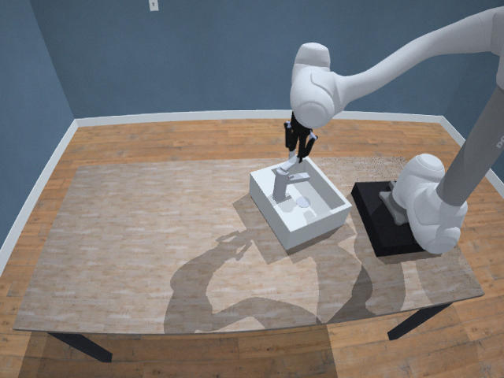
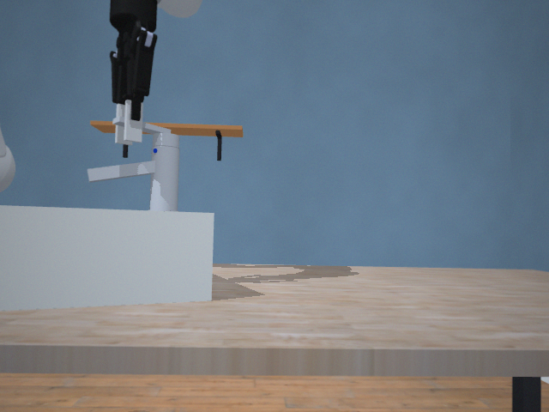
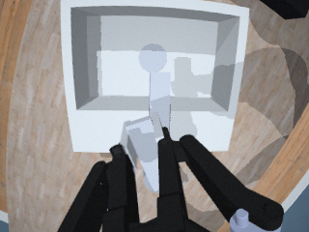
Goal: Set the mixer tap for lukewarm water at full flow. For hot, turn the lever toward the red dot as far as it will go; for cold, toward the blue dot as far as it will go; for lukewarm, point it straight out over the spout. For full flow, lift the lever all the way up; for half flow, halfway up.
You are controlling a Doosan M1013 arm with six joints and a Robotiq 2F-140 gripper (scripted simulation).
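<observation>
Right now my hand is 50 mm above the grey mixer tap, 40 mm short of it and 30 mm to the right of it. Round my hand: lever: 20 mm ahead, 10 mm to the left; white basin: 240 mm below, 60 mm behind, 10 mm to the left.
</observation>
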